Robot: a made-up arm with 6 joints.
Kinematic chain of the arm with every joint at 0, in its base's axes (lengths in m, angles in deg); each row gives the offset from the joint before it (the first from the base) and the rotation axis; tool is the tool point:
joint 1: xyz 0 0 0.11 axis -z
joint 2: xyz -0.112 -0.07 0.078 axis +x
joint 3: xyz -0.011 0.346 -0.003 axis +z
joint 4: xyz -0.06 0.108 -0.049 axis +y
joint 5: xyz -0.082 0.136 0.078 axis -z
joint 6: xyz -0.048 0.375 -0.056 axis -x
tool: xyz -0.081 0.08 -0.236
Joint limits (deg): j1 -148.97..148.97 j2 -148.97..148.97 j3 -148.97..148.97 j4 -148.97..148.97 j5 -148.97..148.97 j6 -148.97..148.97
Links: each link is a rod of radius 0.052 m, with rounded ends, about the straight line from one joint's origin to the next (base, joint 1, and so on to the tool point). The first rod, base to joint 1, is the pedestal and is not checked.
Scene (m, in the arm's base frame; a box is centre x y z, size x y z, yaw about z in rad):
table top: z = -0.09
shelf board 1: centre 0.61 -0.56 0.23 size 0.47 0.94 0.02 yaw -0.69
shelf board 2: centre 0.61 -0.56 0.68 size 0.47 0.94 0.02 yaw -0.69
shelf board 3: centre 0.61 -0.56 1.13 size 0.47 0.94 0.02 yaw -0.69
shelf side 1: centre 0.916 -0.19 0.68 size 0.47 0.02 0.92 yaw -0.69
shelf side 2: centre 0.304 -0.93 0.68 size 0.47 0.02 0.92 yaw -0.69
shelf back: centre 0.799 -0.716 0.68 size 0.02 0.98 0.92 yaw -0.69
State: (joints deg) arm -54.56 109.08 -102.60 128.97 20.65 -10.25
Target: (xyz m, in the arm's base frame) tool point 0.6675 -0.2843 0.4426
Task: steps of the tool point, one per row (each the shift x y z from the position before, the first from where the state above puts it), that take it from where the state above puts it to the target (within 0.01 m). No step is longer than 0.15 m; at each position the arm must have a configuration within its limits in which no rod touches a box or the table.
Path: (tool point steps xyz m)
1: 0.0268 -0.1458 -0.0167
2: -0.0168 -0.1415 -0.0160
3: -0.0551 -0.1219 -0.0160
4: -0.0829 -0.0912 -0.0177
5: 0.0696 -0.0480 0.0097
6: 0.0634 -0.0521 -0.0002
7: 0.0552 -0.0552 -0.0095

